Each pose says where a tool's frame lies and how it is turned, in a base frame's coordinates. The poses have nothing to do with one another.
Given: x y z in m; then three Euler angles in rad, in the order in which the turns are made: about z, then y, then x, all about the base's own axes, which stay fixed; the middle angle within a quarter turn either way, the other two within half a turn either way.
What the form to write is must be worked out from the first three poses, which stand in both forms.
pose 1, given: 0.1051 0.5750 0.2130 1.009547 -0.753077 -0.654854
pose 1, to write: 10.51 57.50 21.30 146.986 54.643 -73.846
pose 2, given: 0.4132 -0.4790 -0.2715 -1.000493 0.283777 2.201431
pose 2, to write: 41.32 -47.90 -27.15 -70.145 124.477 44.229
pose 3, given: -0.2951 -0.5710 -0.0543 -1.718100 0.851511 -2.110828
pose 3, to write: -29.51 -57.10 -5.43 36.913 109.801 147.286
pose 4, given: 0.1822 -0.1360 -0.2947 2.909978 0.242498 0.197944
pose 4, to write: 18.22 -13.60 -29.47 -38.484 17.864 -153.400
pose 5, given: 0.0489 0.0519 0.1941 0.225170 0.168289 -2.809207
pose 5, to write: 4.89 5.19 19.41 62.495 158.735 -102.982
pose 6, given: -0.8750 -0.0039 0.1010 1.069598 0.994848 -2.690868
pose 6, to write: -87.50 -0.39 10.10 15.796 119.356 -88.730
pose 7, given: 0.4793 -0.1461 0.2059 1.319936 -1.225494 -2.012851
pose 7, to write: 47.93 -14.61 20.59 161.989 98.326 9.633
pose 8, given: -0.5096 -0.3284 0.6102 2.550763 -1.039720 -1.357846
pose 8, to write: -50.96 -32.84 61.02 150.140 83.855 45.587
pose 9, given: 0.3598 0.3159 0.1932 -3.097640 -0.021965 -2.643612
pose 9, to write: 35.98 31.59 19.32 92.633 151.442 94.832
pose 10, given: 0.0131 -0.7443 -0.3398 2.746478 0.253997 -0.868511
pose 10, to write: 1.31 -74.43 -33.98 71.218 51.300 79.366
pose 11, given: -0.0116 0.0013 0.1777 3.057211 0.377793 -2.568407
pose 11, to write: -1.16 0.13 17.77 53.804 141.346 55.418
